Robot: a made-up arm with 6 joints.
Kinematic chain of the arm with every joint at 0, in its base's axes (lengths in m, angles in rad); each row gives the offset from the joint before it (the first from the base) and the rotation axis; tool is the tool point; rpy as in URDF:
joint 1: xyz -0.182 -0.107 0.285 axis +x
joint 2: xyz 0 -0.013 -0.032 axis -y
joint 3: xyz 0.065 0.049 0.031 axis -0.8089 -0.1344 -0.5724
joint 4: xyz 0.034 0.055 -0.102 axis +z
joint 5: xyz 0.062 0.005 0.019 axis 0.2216 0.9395 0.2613
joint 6: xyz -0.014 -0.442 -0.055 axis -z
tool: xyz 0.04 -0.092 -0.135 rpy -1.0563 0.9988 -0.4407
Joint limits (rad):
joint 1: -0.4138..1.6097
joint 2: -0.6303..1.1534
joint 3: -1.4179..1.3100
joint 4: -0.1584..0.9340
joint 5: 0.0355..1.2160
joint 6: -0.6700..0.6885
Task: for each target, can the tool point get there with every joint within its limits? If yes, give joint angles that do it. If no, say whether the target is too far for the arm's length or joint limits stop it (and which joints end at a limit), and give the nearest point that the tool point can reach.
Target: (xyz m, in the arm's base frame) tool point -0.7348 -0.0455 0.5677
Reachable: no: joint limits stop it (at a limit: joint 1, joint 3, joint 4, joint 5, joint 6) | nearest point -0.5118 -0.3143 0.5467 | short by 0.350 m
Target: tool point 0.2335 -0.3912 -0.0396
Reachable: yes | joints 0.4534 0.2758 0.2377 0.6553 0.8183 0.0738
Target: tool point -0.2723 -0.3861 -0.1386
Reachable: yes | joints 0.8630 0.1590 0.6904 -0.0733 0.5365 0.2071
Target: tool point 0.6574 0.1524 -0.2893
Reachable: no: too far | nearest point 0.3515 0.0637 -0.0930 | short by 0.374 m
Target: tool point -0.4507 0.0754 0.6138
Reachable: no: joint limits stop it (at a limit: joint 1, joint 2, joint 3, joint 4, joint 5, joint 6) | nearest point -0.4706 0.2681 0.5318 | short by 0.210 m
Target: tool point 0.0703 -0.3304 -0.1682
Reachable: yes | joints 1.3177 0.5564 0.7015 0.5553 0.3127 -0.5167
